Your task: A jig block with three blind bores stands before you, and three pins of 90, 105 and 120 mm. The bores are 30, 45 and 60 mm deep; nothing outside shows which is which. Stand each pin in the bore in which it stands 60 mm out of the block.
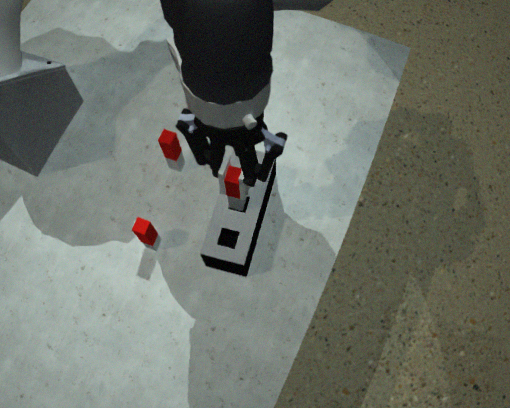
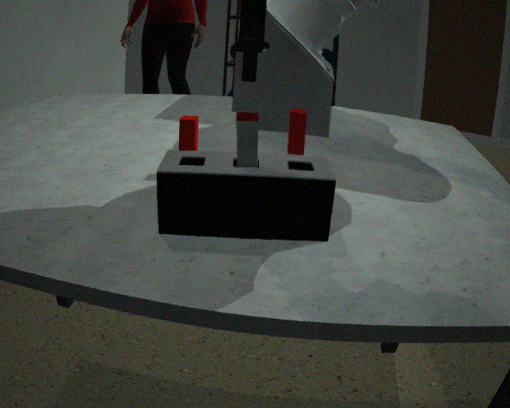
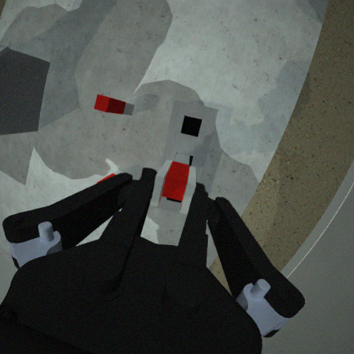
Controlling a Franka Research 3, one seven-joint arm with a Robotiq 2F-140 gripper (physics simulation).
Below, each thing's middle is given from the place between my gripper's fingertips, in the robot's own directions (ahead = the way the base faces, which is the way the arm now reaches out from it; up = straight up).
Labels:
Right now the jig block (image 2: 199,193) is 10 cm below my hand.

